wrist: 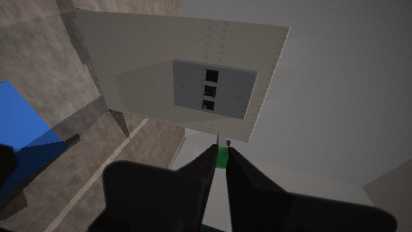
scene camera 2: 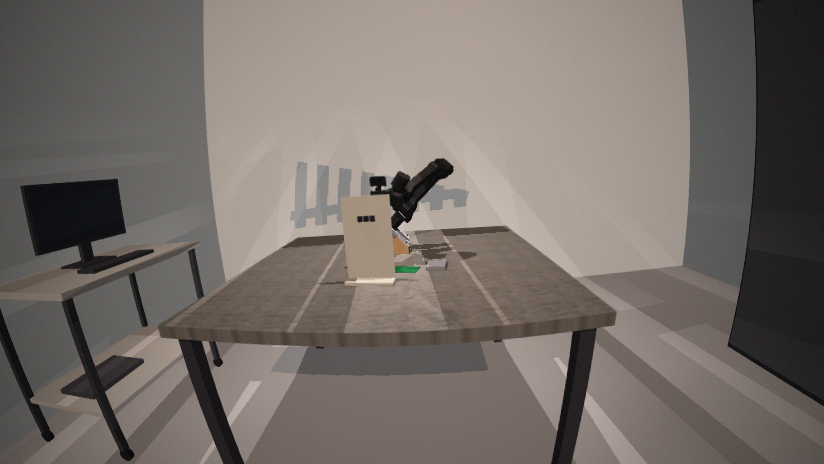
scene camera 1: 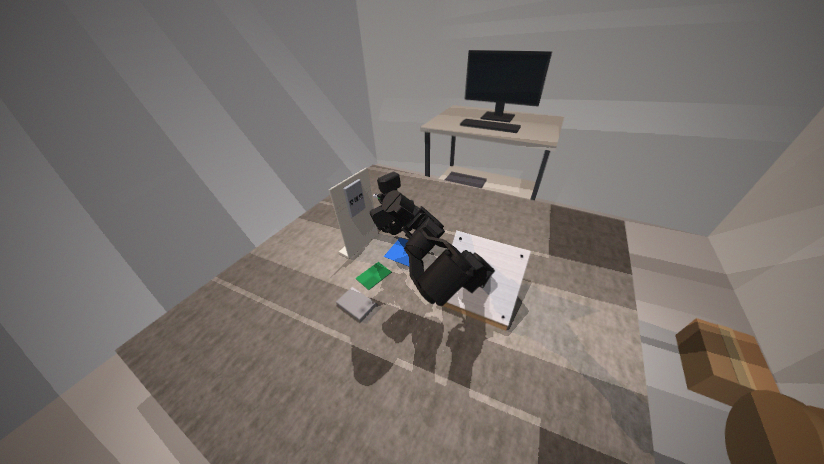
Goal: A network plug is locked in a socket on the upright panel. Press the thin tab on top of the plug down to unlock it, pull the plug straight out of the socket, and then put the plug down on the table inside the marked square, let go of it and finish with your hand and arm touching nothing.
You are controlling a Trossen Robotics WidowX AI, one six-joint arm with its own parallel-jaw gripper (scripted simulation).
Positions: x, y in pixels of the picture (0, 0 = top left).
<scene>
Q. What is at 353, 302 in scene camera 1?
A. A grey pad.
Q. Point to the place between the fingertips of the gripper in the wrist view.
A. At 222, 150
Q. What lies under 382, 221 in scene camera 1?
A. The gripper.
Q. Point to a beige panel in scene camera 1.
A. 352, 200
</scene>
